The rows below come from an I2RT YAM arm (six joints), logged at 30 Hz.
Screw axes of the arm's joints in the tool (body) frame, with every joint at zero. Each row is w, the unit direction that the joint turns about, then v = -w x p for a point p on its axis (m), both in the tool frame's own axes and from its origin. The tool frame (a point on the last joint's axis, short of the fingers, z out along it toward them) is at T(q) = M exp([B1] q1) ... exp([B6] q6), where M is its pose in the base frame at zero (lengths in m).
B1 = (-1, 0, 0, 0, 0.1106, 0)
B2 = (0, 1, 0, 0.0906, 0, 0.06)
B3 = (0, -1, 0, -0.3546, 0, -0.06)
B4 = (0, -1, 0, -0.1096, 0, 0)
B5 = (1, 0, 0, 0, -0.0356, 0)
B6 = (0, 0, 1, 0, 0, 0)
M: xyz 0.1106 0 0.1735 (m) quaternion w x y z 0.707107 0 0.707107 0
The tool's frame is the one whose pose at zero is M.
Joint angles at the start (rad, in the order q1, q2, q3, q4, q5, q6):
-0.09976 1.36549 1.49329 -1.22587 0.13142 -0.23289
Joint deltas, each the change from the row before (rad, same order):
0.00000 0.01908 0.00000 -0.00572 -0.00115 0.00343
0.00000 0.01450 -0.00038 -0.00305 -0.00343 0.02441
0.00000 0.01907 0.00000 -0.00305 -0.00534 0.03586
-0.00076 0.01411 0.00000 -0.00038 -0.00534 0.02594
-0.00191 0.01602 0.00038 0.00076 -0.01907 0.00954
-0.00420 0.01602 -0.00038 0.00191 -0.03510 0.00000
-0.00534 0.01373 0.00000 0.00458 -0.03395 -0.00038
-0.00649 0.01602 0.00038 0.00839 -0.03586 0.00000
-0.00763 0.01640 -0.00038 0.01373 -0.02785 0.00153
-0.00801 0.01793 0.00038 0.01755 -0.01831 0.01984
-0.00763 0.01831 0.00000 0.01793 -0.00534 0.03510
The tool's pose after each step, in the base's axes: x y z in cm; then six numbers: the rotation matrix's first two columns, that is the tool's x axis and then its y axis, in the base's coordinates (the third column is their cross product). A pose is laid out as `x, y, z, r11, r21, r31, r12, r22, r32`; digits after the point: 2 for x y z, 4 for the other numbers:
25.38, -3.00, 36.06, -0.9086, -0.1357, -0.3951, -0.0533, 0.9757, -0.2125
25.70, -3.03, 35.69, -0.9163, -0.1113, -0.3847, -0.0361, 0.9796, -0.1975
26.13, -3.05, 35.22, -0.9251, -0.0754, -0.3723, -0.0092, 0.9843, -0.1765
26.46, -3.08, 34.87, -0.9301, -0.0487, -0.3641, 0.0112, 0.9869, -0.1607
26.85, -3.11, 34.48, -0.9344, -0.0373, -0.3542, 0.0130, 0.9903, -0.1385
27.23, -3.14, 34.06, -0.9380, -0.0334, -0.3451, 0.0031, 0.9945, -0.1048
27.58, -3.20, 33.72, -0.9397, -0.0288, -0.3408, -0.0043, 0.9974, -0.0725
28.02, -3.31, 33.35, -0.9407, -0.0227, -0.3386, -0.0103, 0.9992, -0.0383
28.50, -3.48, 32.96, -0.9406, -0.0139, -0.3393, -0.0107, 0.9999, -0.0114
29.04, -3.72, 32.55, -0.9398, 0.0135, -0.3414, 0.0098, 0.9999, 0.0125
29.58, -4.01, 32.12, -0.9385, 0.0557, -0.3407, 0.0486, 0.9984, 0.0295

